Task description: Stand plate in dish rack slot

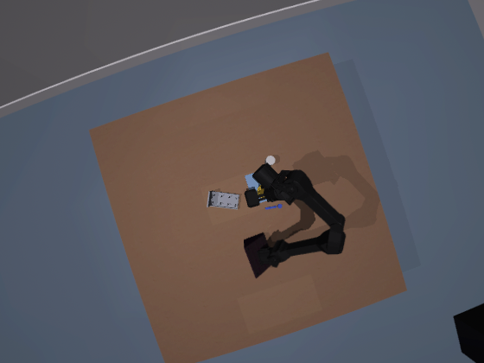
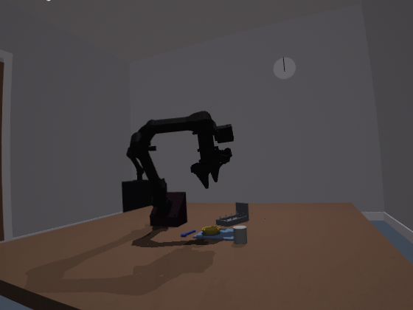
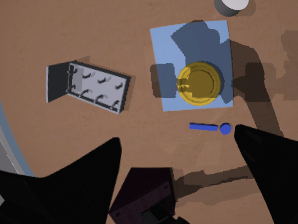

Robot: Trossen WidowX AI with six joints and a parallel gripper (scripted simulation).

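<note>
Right now the yellow plate is 20 mm to the right of my gripper tip and 170 mm below it. Also, from my gripper tip: white cup 130 mm ahead, 90 mm to the right, 160 mm below; light blue mat 30 mm ahead, 20 mm to the right, 180 mm below; blue spoon 90 mm behind, 50 mm to the right, 180 mm below.
</note>
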